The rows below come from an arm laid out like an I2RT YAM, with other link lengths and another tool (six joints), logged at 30 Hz.
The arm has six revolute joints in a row. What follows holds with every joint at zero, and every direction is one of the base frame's.
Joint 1 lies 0.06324 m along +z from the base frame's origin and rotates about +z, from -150.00 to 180.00 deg.
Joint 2 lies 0.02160 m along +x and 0.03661 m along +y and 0.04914 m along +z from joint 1 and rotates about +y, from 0.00 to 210.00 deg.
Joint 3 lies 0.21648 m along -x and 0.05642 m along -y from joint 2 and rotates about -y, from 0.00 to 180.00 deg.
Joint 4 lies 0.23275 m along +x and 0.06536 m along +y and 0.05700 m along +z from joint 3 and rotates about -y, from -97.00 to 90.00 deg.
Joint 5 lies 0.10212 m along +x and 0.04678 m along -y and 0.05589 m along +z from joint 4 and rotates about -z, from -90.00 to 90.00 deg.
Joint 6 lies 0.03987 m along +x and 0.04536 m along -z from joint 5 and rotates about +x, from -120.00 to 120.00 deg.
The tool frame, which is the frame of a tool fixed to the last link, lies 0.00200 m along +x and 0.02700 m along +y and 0.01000 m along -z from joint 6; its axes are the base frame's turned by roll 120.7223, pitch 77.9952 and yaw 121.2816 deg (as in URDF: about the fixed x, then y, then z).
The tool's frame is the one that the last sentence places.
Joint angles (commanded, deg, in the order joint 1, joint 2, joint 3, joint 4, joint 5, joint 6), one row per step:
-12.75 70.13 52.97 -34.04 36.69 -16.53
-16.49 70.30 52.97 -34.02 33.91 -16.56
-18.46 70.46 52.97 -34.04 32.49 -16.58
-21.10 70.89 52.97 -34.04 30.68 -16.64
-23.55 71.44 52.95 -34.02 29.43 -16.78
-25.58 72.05 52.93 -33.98 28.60 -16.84
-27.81 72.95 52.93 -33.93 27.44 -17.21
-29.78 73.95 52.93 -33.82 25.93 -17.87
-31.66 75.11 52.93 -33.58 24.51 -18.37
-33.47 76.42 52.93 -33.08 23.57 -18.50
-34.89 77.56 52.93 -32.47 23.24 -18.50
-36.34 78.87 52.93 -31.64 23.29 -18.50
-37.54 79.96 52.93 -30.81 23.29 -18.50
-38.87 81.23 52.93 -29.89 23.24 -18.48
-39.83 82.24 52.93 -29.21 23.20 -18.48
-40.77 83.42 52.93 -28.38 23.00 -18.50
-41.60 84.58 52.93 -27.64 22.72 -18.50
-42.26 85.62 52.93 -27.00 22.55 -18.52
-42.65 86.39 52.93 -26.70 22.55 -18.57
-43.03 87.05 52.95 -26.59 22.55 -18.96
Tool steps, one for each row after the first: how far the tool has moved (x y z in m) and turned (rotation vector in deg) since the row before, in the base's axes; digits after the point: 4 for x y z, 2 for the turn. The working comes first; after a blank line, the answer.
Tool pose at each row, in the base's axes (x y z in m, rotation vector in deg; the steps are taken from these numbers as rounded here):
0.2671 -0.0684 0.1811 27.62 143.22 -53.41
0.2631 -0.0836 0.1801 30.99 144.04 -51.39
0.2606 -0.0915 0.1793 32.79 144.48 -50.37
0.2572 -0.1022 0.1773 35.20 145.17 -49.09
0.2535 -0.1124 0.1748 37.58 145.82 -48.44
0.2502 -0.1210 0.1720 39.73 146.39 -48.08
0.2465 -0.1303 0.1680 41.63 147.37 -47.44
0.2432 -0.1382 0.1636 42.71 148.61 -46.31
0.2401 -0.1459 0.1587 43.94 149.74 -45.12
0.2375 -0.1539 0.1534 45.79 150.45 -44.31
0.2355 -0.1608 0.1490 47.59 150.75 -44.15
0.2335 -0.1683 0.1440 49.62 150.92 -44.47
0.2319 -0.1746 0.1400 51.29 150.91 -44.70
0.2299 -0.1816 0.1352 53.15 150.94 -44.86
0.2283 -0.1866 0.1313 54.48 151.04 -44.94
0.2270 -0.1917 0.1267 55.69 151.18 -44.80
0.2258 -0.1961 0.1220 56.74 151.41 -44.49
0.2248 -0.1996 0.1177 57.59 151.66 -44.29
0.2240 -0.2017 0.1143 58.11 152.08 -44.24
0.2227 -0.2034 0.1113 58.21 152.79 -44.28

-0.0040 -0.0152 -0.0010 2.13 -0.38 -1.98
-0.0025 -0.0079 -0.0008 1.10 -0.15 -1.08
-0.0034 -0.0107 -0.0020 1.47 -0.04 -1.48
-0.0037 -0.0102 -0.0025 1.08 0.22 -1.59
-0.0033 -0.0086 -0.0028 0.83 0.31 -1.49
-0.0037 -0.0093 -0.0040 1.12 0.57 -1.27
-0.0033 -0.0079 -0.0044 1.35 0.61 -0.61
-0.0031 -0.0077 -0.0049 1.36 0.51 -0.70
-0.0026 -0.0080 -0.0053 1.07 0.35 -1.19
-0.0020 -0.0069 -0.0044 0.52 0.28 -1.24
-0.0020 -0.0075 -0.0050 0.24 0.41 -1.47
-0.0016 -0.0063 -0.0040 0.16 0.21 -1.20
-0.0020 -0.0070 -0.0048 0.25 0.24 -1.32
-0.0016 -0.0050 -0.0039 0.24 0.23 -0.94
-0.0013 -0.0051 -0.0046 0.35 0.17 -0.82
-0.0012 -0.0044 -0.0047 0.46 0.16 -0.68
-0.0010 -0.0035 -0.0043 0.37 0.21 -0.56
-0.0008 -0.0021 -0.0034 0.31 0.38 -0.35
-0.0013 -0.0017 -0.0030 0.33 0.62 -0.07

